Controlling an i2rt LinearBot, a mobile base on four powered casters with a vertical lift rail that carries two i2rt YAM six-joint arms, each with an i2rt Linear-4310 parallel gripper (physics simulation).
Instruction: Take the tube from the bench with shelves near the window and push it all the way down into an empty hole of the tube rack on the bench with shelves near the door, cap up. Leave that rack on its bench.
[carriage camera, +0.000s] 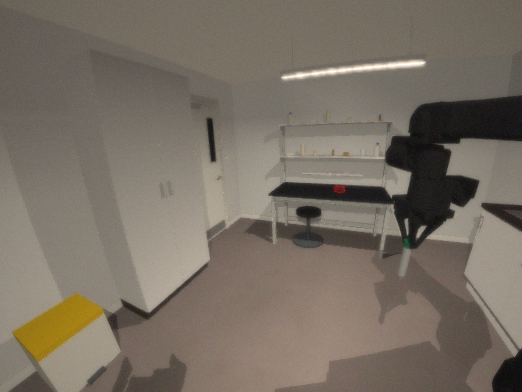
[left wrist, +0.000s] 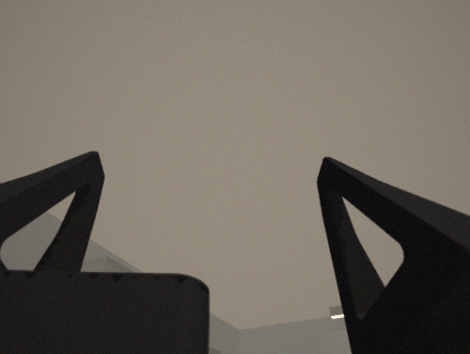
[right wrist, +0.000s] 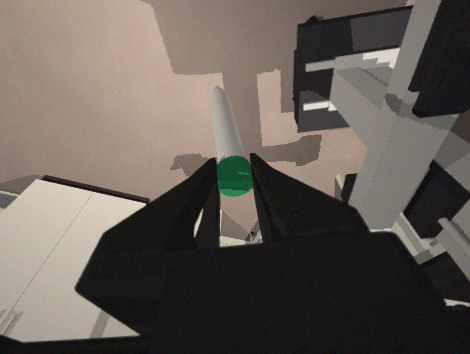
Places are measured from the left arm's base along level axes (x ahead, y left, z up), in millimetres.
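Pixels of known places: left gripper, fingertip midpoint: (left wrist: 212, 166); right gripper, fingertip midpoint: (carriage camera: 409, 245) (right wrist: 233, 164).
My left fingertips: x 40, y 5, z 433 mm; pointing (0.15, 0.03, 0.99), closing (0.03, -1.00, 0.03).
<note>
Ahead of a thing's pixels: the offset from my left fingertips to its top centre. Level surfaces: height alone.
My right gripper (carriage camera: 407, 244) (right wrist: 233, 164) is shut on the tube {241 mm ahead, 691 mm right, 228 mm down} (carriage camera: 404, 262) (right wrist: 226, 125) at its green cap. The tube hangs cap up, slightly tilted, over the floor. The tube rack (carriage camera: 339, 189) shows small and red on the black top of the bench with shelves {756 mm down} (carriage camera: 305, 191), across the room near the door; its holes are too small to make out. My left gripper (left wrist: 212, 166) is open and empty, pointing up toward the ceiling. The bench near the window does not show in the carriage camera.
A stool (carriage camera: 308, 212) stands at the front of the far bench. The door (carriage camera: 214, 185) and a tall cabinet (carriage camera: 150, 190) are at the left. A yellow-topped bin {884 mm ahead, 959 mm left, 1068 mm down} (carriage camera: 60, 322) stands at lower left. A white counter unit (carriage camera: 497, 265) is at the right edge.
</note>
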